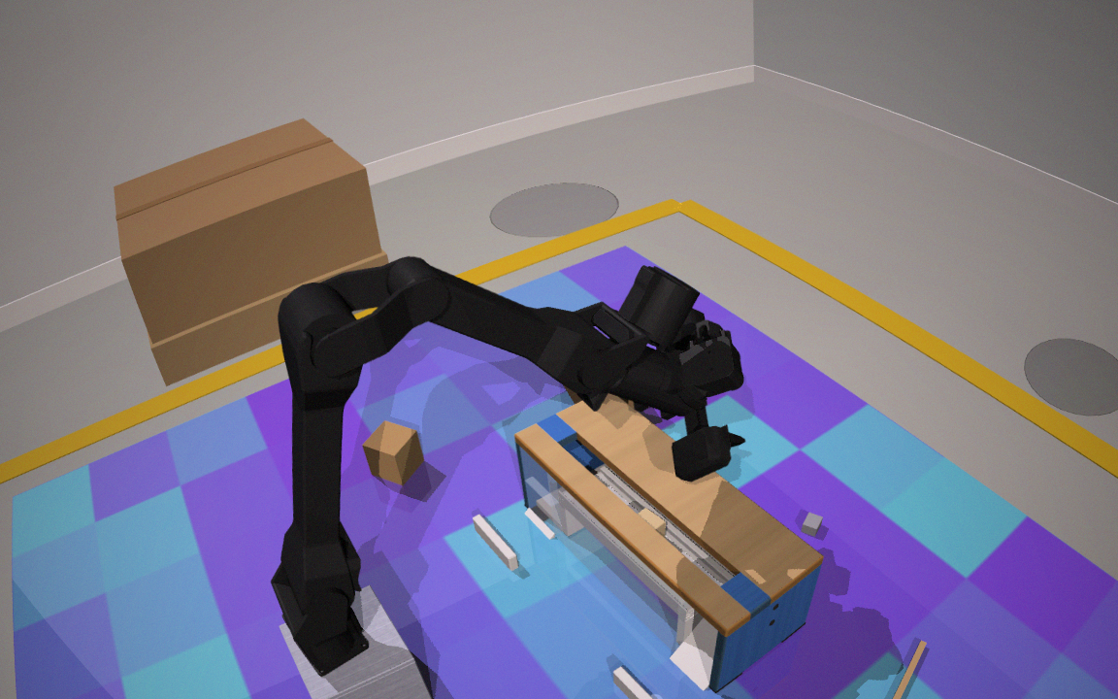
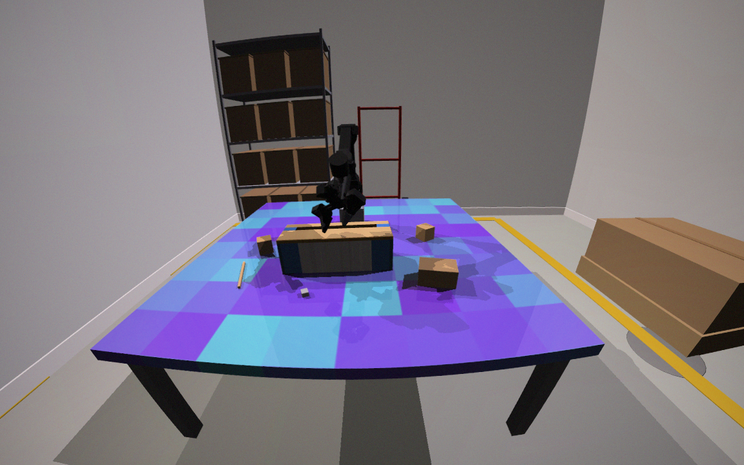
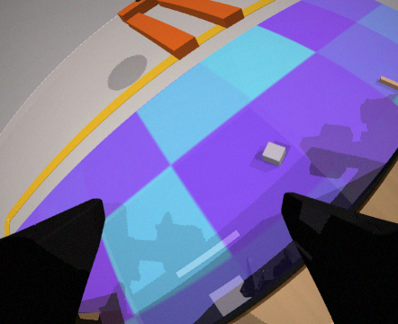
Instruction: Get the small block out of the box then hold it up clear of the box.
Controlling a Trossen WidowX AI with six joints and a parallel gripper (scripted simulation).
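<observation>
The clear-fronted box is 160 mm behind my gripper tip, 120 mm below it and 10 mm to the left of it. From my gripper tip the other things lie so: flat carton: 310 mm to the left, 150 mm below, 60 mm ahead; wooden stick: 340 mm to the right, 180 mm below, 90 mm behind; tan block: 150 mm behind, 100 mm below, 10 mm to the left.
</observation>
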